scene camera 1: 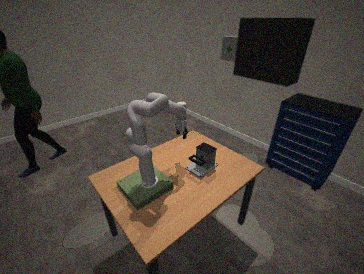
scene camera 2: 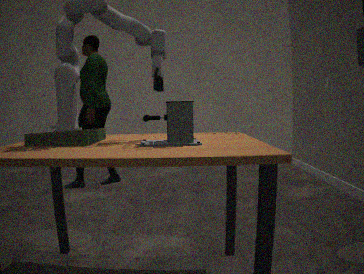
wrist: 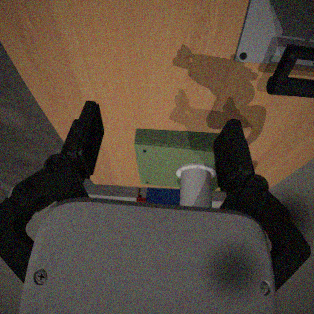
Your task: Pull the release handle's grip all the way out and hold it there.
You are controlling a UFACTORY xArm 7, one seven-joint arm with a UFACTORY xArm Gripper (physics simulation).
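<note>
The release handle (scene camera 1: 196, 160) (scene camera 2: 153, 118) (wrist: 284, 66) is a black U-shaped pull. It sticks out from the side of a grey box (scene camera 1: 206, 152) (scene camera 2: 180, 123) (wrist: 300, 16), on the side facing the arm's base. Its grip bar (scene camera 2: 146, 118) (wrist: 295, 88) stands clear of the box face; the right part is cut off in the wrist view. My gripper (scene camera 1: 182, 135) (scene camera 2: 158, 90) (wrist: 162, 123) is open and empty. It points down, above the level of the handle and box, apart from both. In the wrist view the handle lies right of both fingers.
The box stands on a grey base plate (scene camera 1: 201, 174) (scene camera 2: 147, 143) (wrist: 255, 35) on the wooden table (scene camera 1: 150, 240) (scene camera 2: 225, 152) (wrist: 125, 65). The arm stands on a green block (scene camera 1: 135, 192) (scene camera 2: 65, 138) (wrist: 162, 160). A person (scene camera 1: 21, 80) (scene camera 2: 95, 82) is beyond the table. A blue drawer cabinet (scene camera 1: 310, 140) stands by the wall.
</note>
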